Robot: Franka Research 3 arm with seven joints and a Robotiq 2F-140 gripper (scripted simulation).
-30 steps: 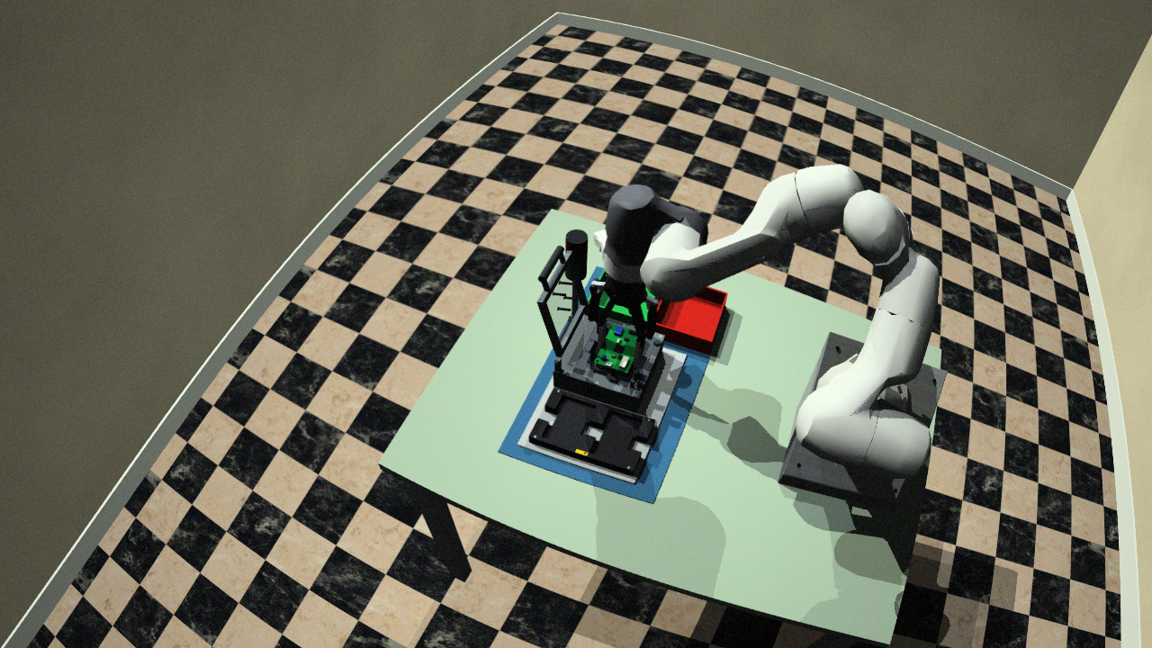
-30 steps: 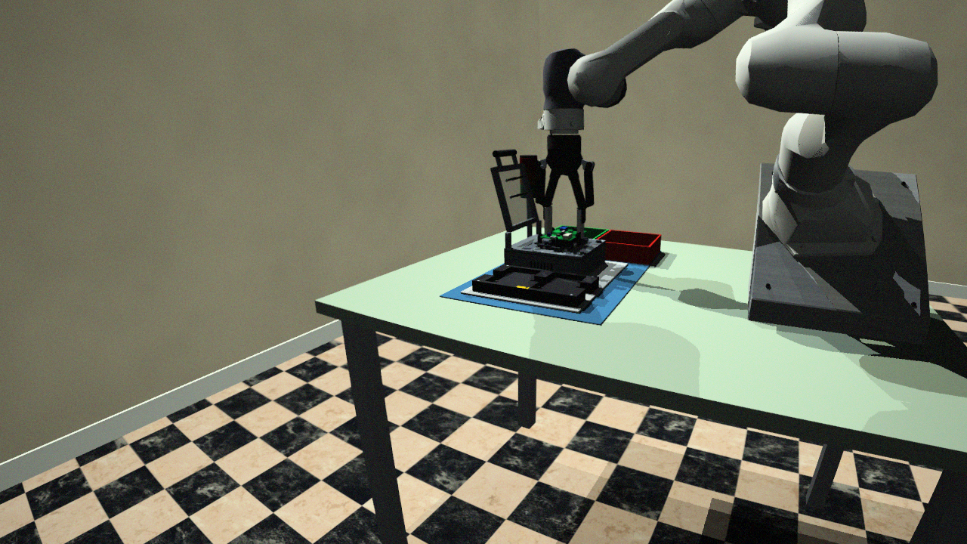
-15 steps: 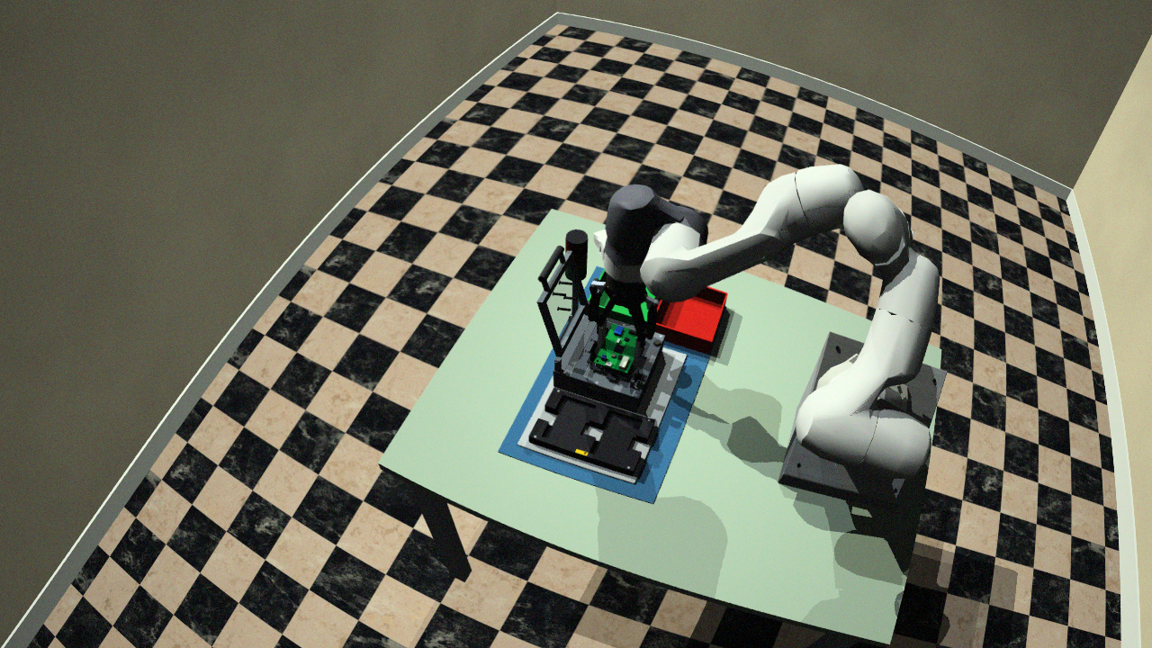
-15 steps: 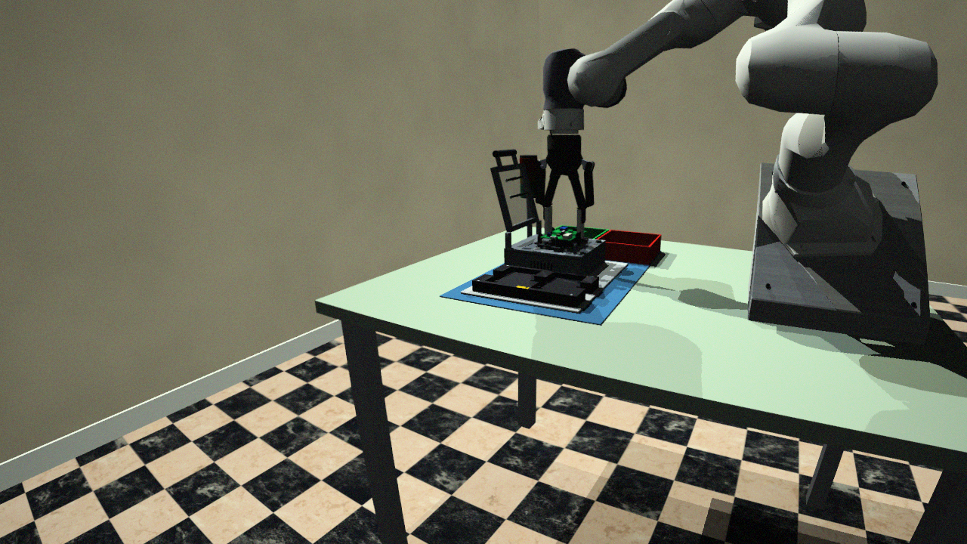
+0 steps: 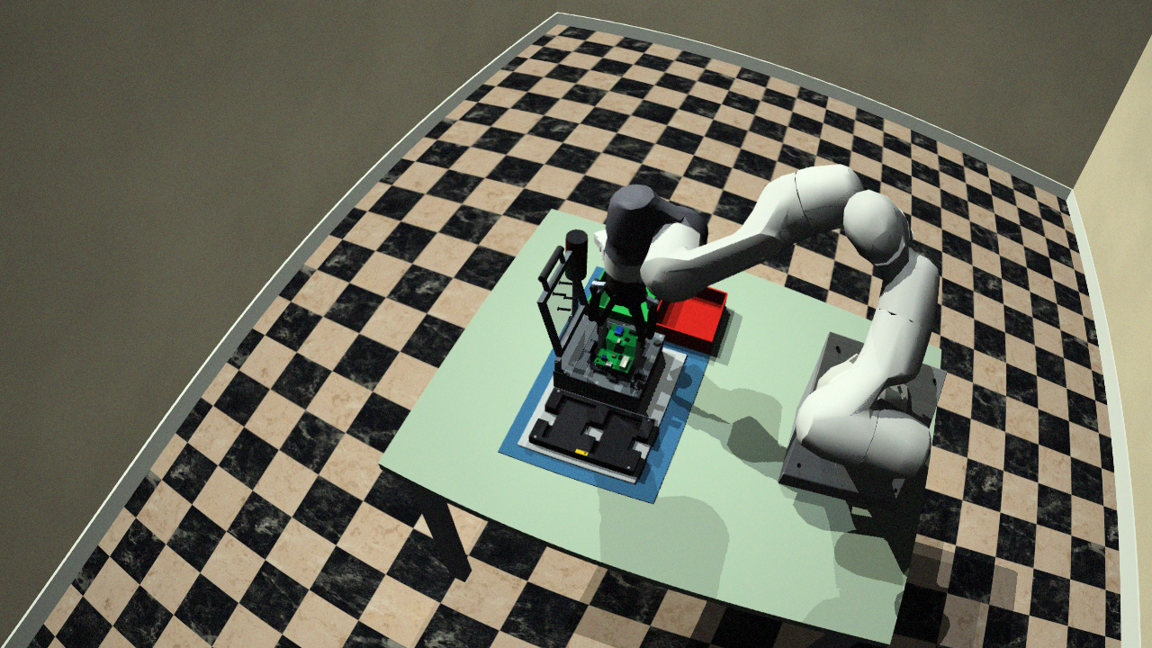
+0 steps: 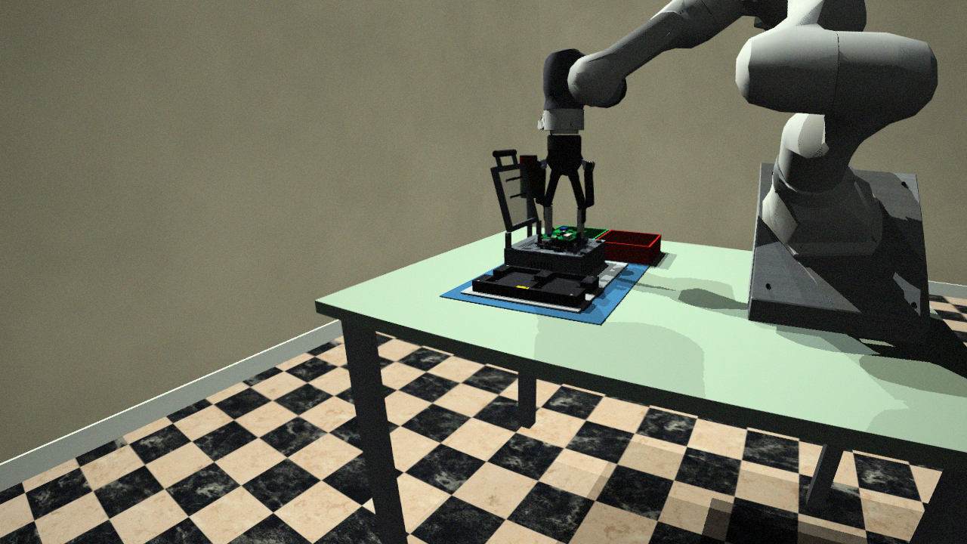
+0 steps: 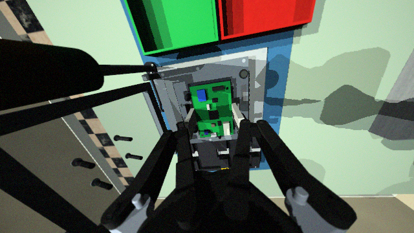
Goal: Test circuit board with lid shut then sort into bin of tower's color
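My hand is 20 mm above the green circuit board. Round my hand: tester plate: 10 mm ahead, 10 mm to the left, 40 mm below; then tester lid: 130 mm ahead, 80 mm above; then green bin: 50 mm ahead, 200 mm to the right, 90 mm below.
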